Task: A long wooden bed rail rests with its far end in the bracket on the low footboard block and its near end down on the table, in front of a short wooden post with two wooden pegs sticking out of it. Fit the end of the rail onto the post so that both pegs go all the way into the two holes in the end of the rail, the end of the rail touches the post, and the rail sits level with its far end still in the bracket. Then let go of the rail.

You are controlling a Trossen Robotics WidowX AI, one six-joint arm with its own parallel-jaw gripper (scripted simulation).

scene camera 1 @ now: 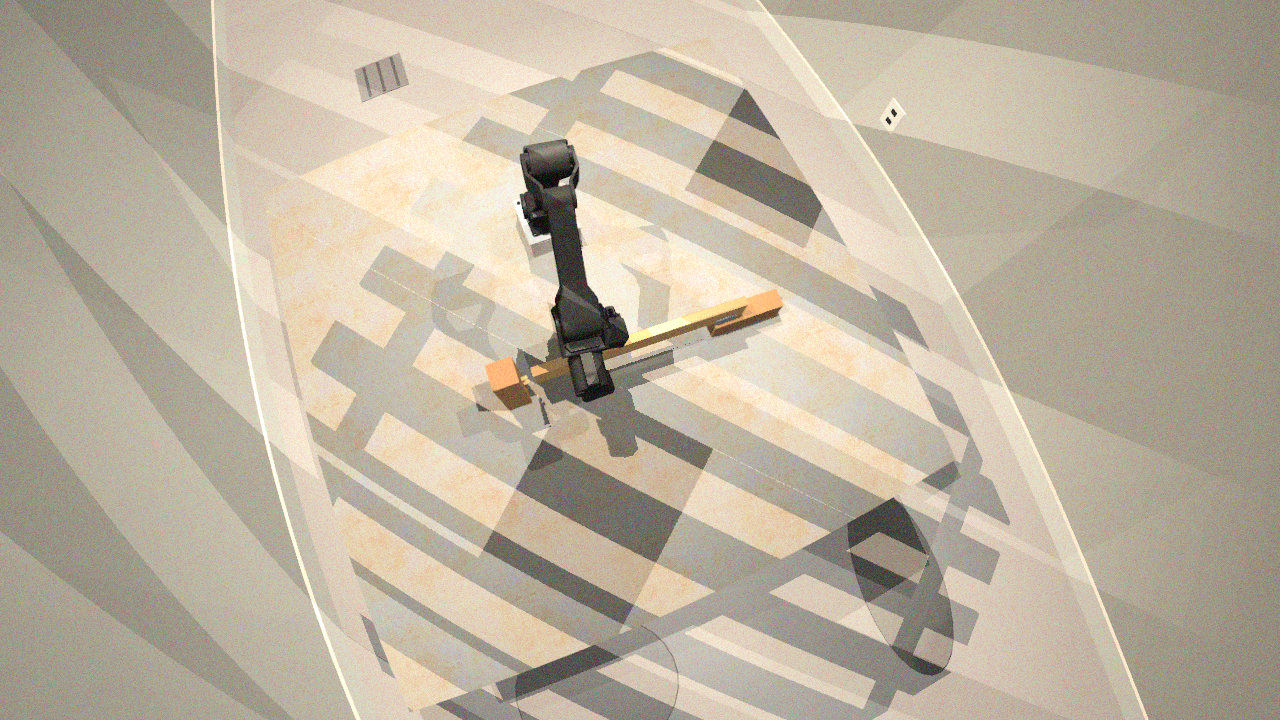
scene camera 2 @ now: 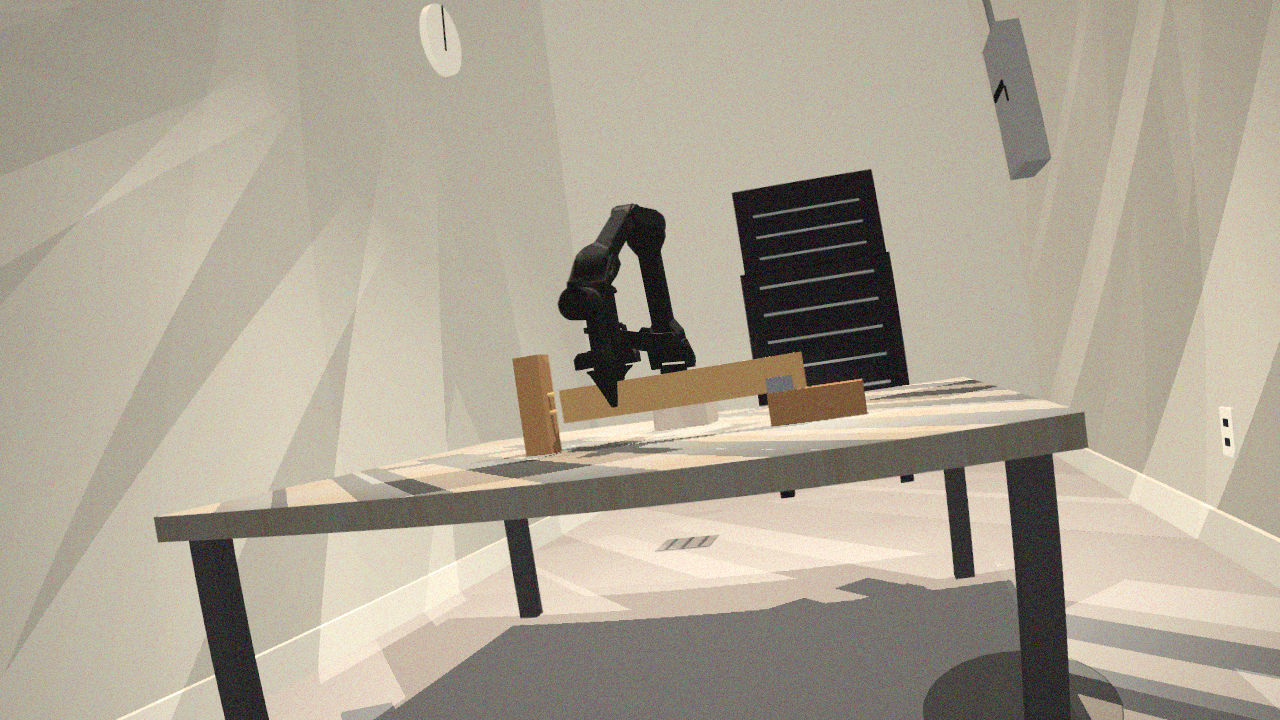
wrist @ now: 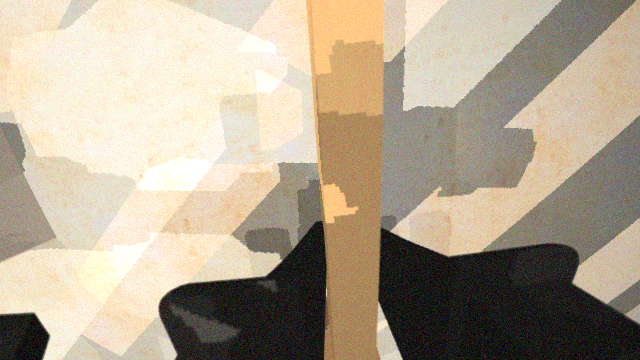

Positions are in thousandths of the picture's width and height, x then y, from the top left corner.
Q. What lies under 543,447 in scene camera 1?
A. A wooden rail.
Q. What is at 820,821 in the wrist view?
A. My gripper.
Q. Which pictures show my gripper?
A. Scene camera 1, scene camera 2 and the wrist view: all of them.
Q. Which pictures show the wooden rail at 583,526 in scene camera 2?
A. Scene camera 1, scene camera 2 and the wrist view: all of them.
